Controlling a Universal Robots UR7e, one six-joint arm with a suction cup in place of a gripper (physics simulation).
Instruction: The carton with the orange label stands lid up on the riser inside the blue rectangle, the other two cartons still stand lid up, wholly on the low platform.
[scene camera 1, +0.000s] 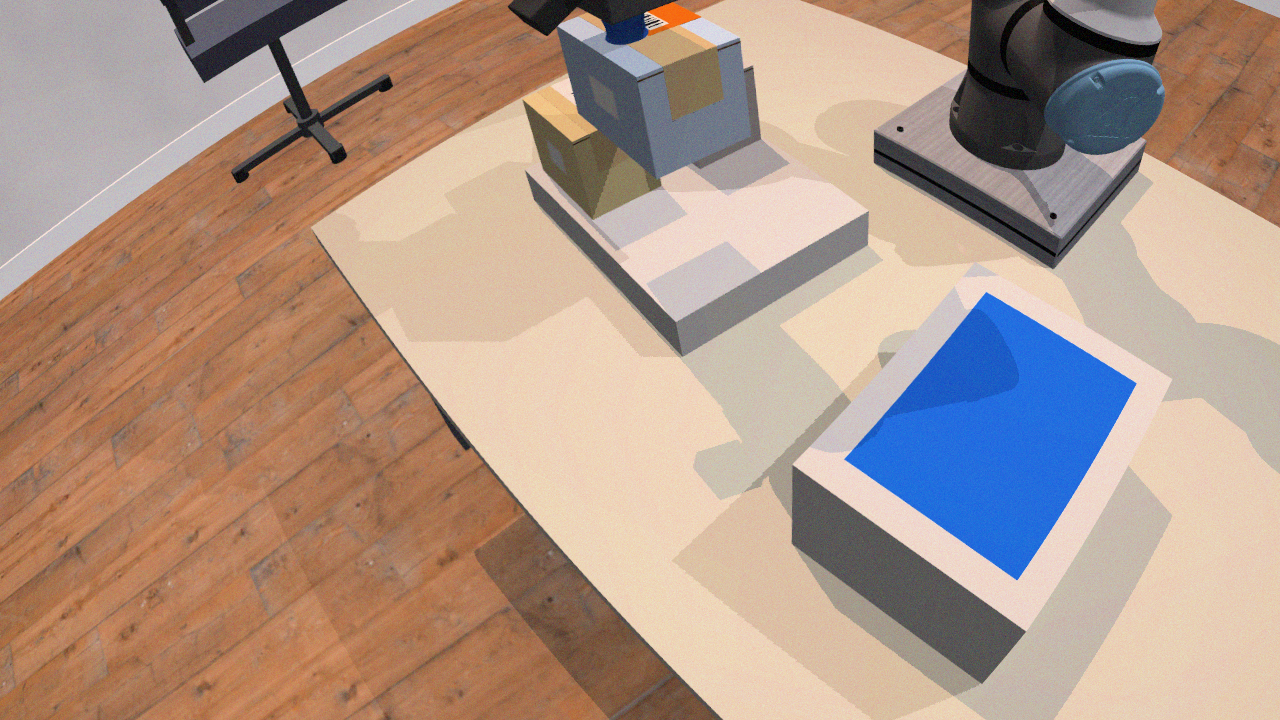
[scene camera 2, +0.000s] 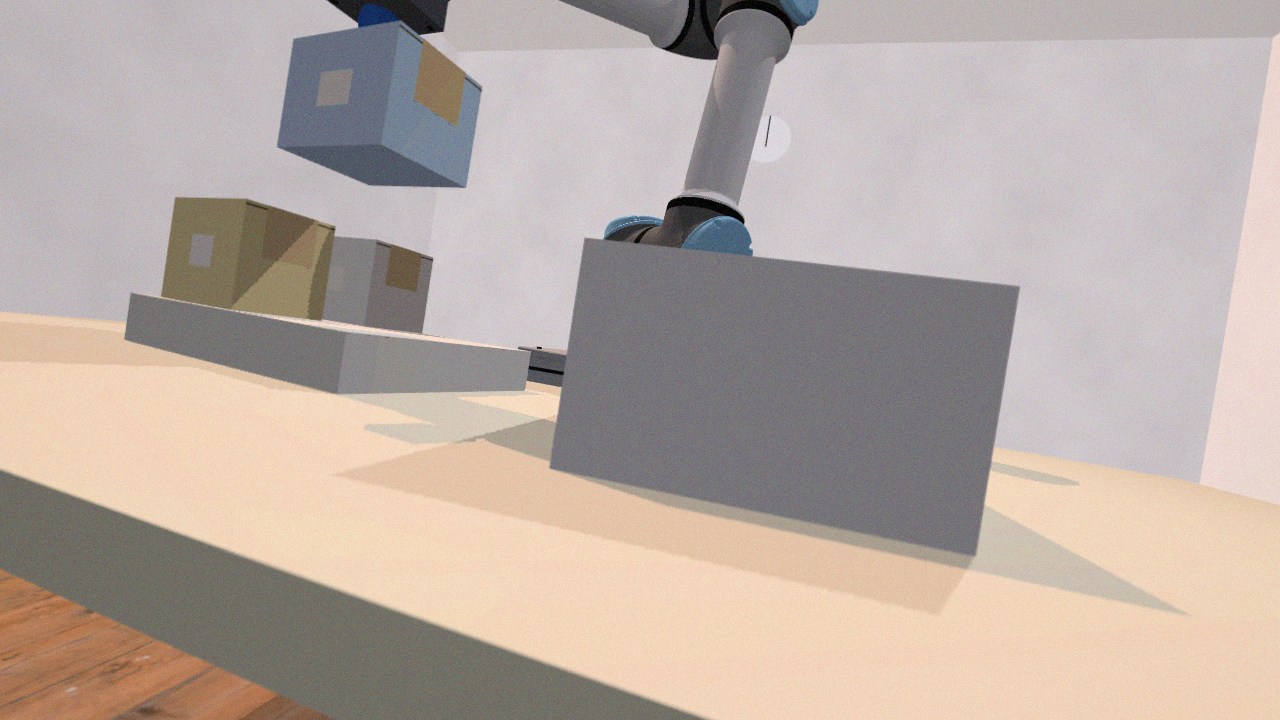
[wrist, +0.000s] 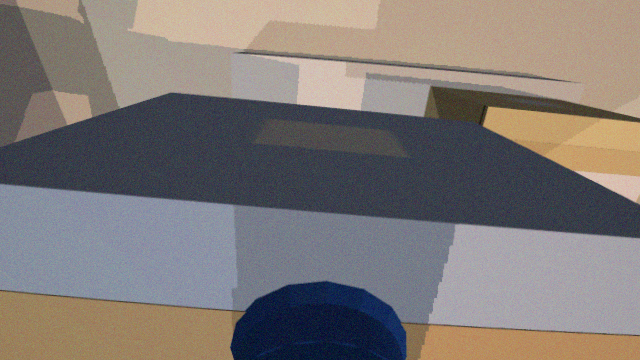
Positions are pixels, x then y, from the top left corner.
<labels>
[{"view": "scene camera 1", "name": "my suction cup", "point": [631, 30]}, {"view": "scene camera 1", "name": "carton with orange label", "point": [678, 95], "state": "held by my suction cup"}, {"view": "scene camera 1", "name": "riser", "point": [953, 493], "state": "on the table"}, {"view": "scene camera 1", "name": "low platform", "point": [711, 247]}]
</labels>
